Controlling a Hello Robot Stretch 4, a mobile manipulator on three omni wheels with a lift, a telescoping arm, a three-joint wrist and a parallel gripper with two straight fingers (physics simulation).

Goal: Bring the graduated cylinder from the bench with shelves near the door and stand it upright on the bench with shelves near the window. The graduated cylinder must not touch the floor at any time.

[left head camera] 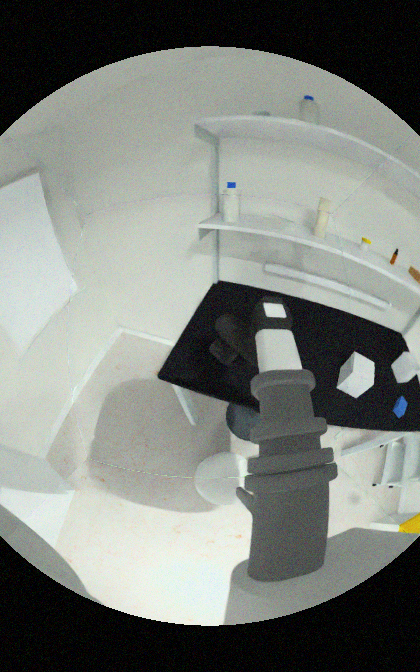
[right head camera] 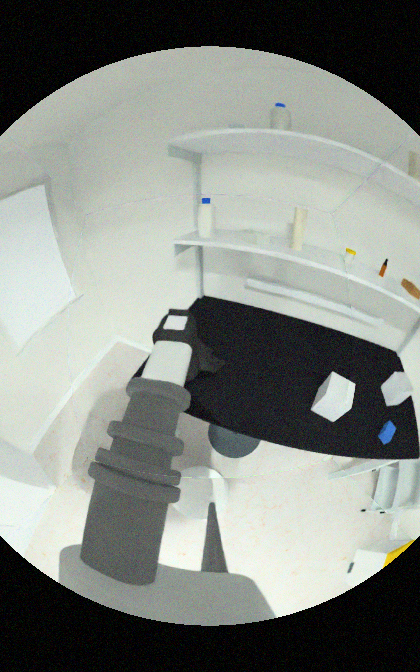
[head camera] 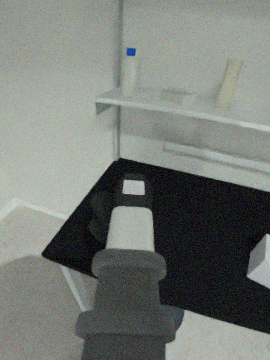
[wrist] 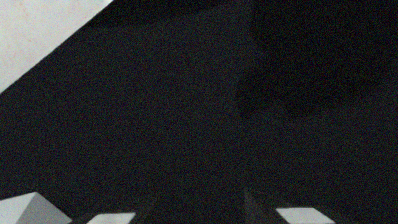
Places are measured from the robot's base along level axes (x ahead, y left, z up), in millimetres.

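Where they show: gripper, fingertip midpoint: (wrist: 203, 206).
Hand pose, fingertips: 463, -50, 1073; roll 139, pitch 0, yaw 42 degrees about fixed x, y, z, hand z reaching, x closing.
Note:
Things, the pixels of their top centre, and the offset from my fingertips, as dx, dy, dz. "*": a spot on its surface instead. Level surfaces: height alone.
- black bench top, surface height: dz -187
- tall cream cylinder, surface spot: (head camera: 230, 83) * +357, -285, +369
- lower shelf, surface height: dz +270
- blue-capped bottle, surface spot: (head camera: 130, 72) * +428, +90, +364
My gripper (wrist: 203, 206) (left head camera: 222, 341) is open and empty; it hangs over the left part of the black bench top (head camera: 200, 240) (left head camera: 315, 320) (right head camera: 280, 350), partly behind my wrist in the head camera view. Its pale fingertips show at the bottom edge of the wrist view. A tall cream cylinder (head camera: 230, 83) (left head camera: 321, 220) (right head camera: 299, 229) stands on the lower shelf (head camera: 200, 112) (left head camera: 280, 233) (right head camera: 270, 253). I cannot tell whether it is the graduated cylinder. No other thing is clear enough to name as the graduated cylinder.
A blue-capped bottle (head camera: 130, 72) (left head camera: 231, 206) (right head camera: 205, 220) stands left on the lower shelf. White boxes (left head camera: 356, 375) (right head camera: 334, 396) and a blue block (left head camera: 400, 407) (right head camera: 387, 432) are at the bench's right. A dark round stool (right head camera: 234, 441) is under the bench's front edge.

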